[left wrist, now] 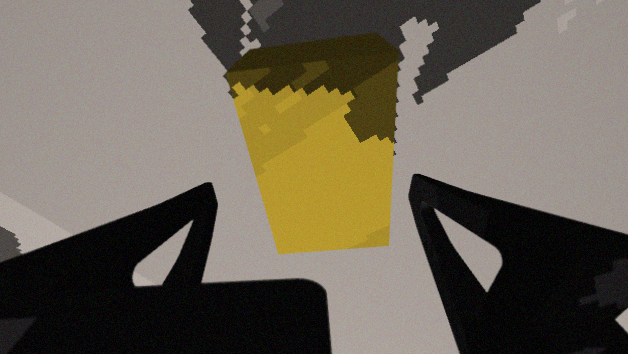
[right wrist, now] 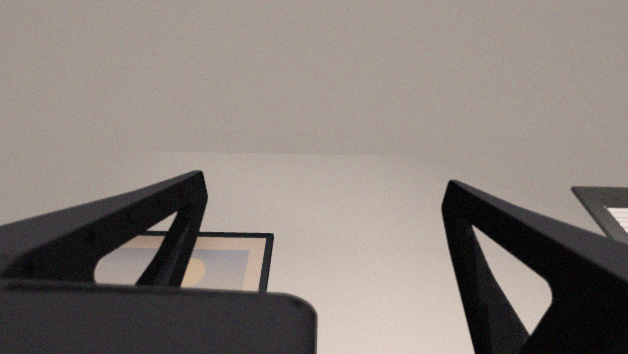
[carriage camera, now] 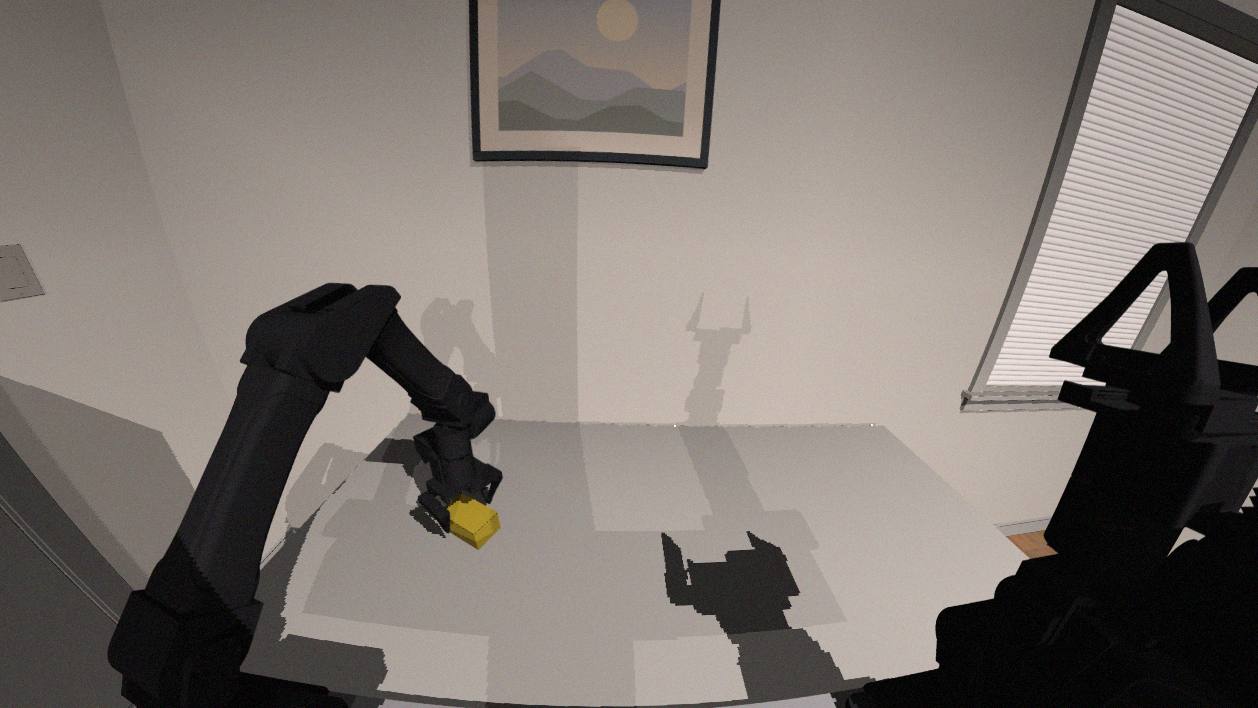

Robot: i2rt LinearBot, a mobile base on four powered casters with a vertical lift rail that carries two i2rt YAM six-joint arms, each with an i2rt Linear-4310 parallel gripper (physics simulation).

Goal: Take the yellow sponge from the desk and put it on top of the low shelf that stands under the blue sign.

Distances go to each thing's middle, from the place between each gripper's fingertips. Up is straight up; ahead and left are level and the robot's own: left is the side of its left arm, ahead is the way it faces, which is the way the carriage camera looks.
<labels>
I see my left gripper 1 cm short of the yellow sponge (carriage camera: 471,521) and 2 cm above it. Also, from my left hand: framed landscape picture (carriage camera: 638,89) (42 cm ahead, 20 cm to the right, 88 cm above).
Now: the yellow sponge 61 cm to the left of my right hand, 57 cm below it and 35 cm ahead of it. Round my right hand: framed landscape picture: 76 cm ahead, 41 cm to the left, 32 cm above.
</labels>
